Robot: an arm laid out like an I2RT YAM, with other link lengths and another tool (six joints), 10 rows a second.
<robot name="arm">
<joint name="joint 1" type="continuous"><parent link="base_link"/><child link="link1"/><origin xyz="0 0 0.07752" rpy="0 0 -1.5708"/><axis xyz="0 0 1"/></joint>
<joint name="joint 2" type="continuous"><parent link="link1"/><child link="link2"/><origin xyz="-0.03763 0.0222 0.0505" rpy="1.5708 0 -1.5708"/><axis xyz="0 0 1"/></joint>
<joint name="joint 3" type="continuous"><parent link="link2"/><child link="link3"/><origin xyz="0.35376 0 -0.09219" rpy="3.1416 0 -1.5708"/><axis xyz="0 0 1"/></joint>
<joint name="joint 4" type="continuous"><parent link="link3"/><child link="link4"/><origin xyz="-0.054 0.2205 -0.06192" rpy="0 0 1.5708"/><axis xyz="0 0 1"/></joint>
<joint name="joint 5" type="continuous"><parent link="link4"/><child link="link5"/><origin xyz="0.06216 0.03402 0.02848" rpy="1.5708 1.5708 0"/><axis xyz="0 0 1"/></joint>
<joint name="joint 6" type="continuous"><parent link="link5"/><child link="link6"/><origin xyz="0 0.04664 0.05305" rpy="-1.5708 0 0"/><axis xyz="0 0 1"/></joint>
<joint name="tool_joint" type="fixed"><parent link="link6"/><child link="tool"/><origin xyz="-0.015 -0.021 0.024" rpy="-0.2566 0 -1.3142"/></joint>
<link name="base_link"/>
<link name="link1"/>
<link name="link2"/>
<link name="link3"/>
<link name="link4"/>
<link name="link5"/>
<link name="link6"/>
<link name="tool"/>
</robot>
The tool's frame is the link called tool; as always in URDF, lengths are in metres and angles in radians. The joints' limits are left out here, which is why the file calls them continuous.
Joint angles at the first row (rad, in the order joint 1, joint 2, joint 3, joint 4, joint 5, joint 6):
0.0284, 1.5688, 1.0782, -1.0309, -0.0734, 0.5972
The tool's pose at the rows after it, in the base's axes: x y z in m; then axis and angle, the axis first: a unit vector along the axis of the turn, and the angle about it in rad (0 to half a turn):
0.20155, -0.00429, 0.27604, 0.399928, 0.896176, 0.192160, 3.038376
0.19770, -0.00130, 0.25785, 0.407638, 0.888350, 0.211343, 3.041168
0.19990, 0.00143, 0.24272, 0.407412, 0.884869, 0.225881, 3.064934
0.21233, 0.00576, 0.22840, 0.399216, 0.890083, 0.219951, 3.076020
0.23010, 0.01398, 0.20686, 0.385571, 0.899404, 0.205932, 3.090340
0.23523, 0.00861, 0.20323, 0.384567, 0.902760, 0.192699, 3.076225
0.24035, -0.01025, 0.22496, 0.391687, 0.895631, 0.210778, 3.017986
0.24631, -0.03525, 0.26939, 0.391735, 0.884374, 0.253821, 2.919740
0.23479, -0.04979, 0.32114, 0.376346, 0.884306, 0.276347, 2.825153
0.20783, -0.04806, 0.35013, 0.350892, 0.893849, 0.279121, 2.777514
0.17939, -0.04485, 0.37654, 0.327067, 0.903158, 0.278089, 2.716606
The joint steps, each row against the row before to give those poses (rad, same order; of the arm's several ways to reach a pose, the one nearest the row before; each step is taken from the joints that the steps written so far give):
0.0080, 0.0000, -0.0671, 0.0846, -0.0630, 0.0187
0.0000, 0.0031, -0.0824, 0.1008, -0.0374, 0.0206
0.0004, 0.0305, -0.0462, 0.0690, -0.0373, -0.0008
0.0210, 0.0610, -0.0061, 0.0553, 0.0083, -0.0003
0.0377, 0.0927, 0.0000, 0.0729, 0.0229, 0.0026
-0.0141, 0.0191, 0.0081, 0.0084, 0.0302, -0.0164
-0.0789, -0.0477, 0.0629, -0.0538, -0.0141, -0.0503
-0.1103, -0.0751, 0.1366, -0.1064, -0.0615, -0.0790
-0.0675, -0.0927, 0.1400, -0.1419, -0.0320, -0.0713
-0.0080, -0.0973, 0.0408, -0.0924, 0.0008, -0.0508
-0.0015, -0.0962, 0.0438, -0.0808, 0.0114, -0.0392

